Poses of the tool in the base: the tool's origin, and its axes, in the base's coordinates. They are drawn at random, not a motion.
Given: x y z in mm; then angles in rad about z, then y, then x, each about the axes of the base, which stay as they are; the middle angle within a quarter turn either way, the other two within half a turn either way.
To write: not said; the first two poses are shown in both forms.
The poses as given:
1: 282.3 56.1 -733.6 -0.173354 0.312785 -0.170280
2: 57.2 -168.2 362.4 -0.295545 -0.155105 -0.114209
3: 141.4 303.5 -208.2 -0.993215 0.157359 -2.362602
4: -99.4 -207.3 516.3 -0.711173 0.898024 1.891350
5: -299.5 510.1 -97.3 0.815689 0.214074 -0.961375
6: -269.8 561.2 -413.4 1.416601 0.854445 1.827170
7: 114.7 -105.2 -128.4 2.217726 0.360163 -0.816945
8: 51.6 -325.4 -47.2 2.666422 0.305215 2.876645
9: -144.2 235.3 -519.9 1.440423 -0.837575 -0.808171
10: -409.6 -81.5 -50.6 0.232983 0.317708 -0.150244
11: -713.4 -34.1 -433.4 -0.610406 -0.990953 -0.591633
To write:
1: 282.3 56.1 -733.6 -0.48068 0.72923 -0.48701 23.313
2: 57.2 -168.2 362.4 -0.26166 -0.49475 -0.82871 19.758
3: 141.4 303.5 -208.2 -0.86438 -0.43285 -0.25593 145.304
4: -99.4 -207.3 516.3 0.75764 0.62560 0.18603 103.842
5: -299.5 510.1 -97.3 -0.68725 0.48140 0.54400 68.031
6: -269.8 561.2 -413.4 0.72795 -0.28274 0.62461 155.888
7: 114.7 -105.2 -128.4 -0.03054 0.47820 0.87772 124.439
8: 51.6 -325.4 -47.2 -0.25179 0.95388 -0.16345 166.709
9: -144.2 235.3 -519.9 -0.60740 -0.05190 0.79270 116.535
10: -409.6 -81.5 -50.6 -0.27326 0.81717 0.50750 23.339
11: -713.4 -34.1 -433.4 -0.20144 -0.95327 -0.22518 64.808
